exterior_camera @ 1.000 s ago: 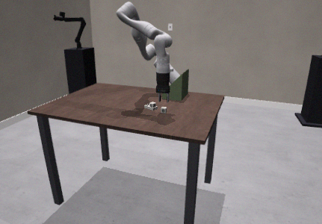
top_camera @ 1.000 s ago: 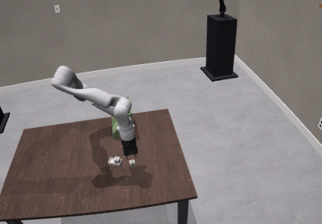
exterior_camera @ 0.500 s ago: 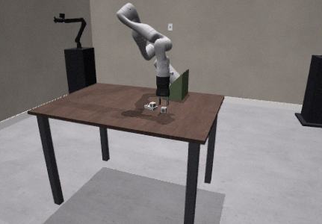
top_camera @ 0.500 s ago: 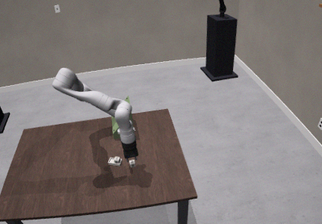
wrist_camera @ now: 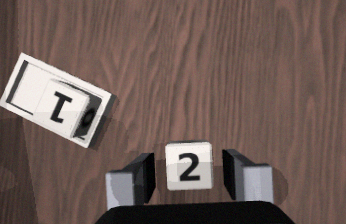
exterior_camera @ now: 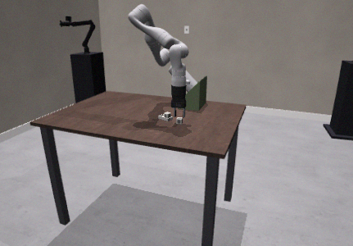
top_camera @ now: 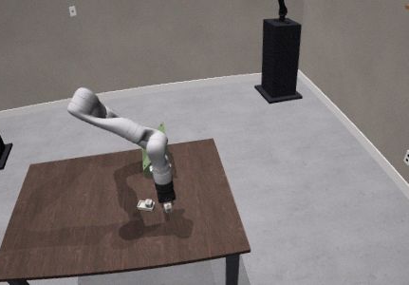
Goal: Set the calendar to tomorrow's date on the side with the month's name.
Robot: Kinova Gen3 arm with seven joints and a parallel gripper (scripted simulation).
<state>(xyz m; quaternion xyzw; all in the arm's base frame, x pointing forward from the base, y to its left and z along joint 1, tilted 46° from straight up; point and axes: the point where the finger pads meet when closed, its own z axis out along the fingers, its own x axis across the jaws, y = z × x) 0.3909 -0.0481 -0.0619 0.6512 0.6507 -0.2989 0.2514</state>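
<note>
The digit cube lies 4 cm below my hand. Also, from my hand: white calendar tray (5 cm behind, 10 cm to the right, 5 cm below); then white cube (4 cm behind, 8 cm to the right, 3 cm below).
</note>
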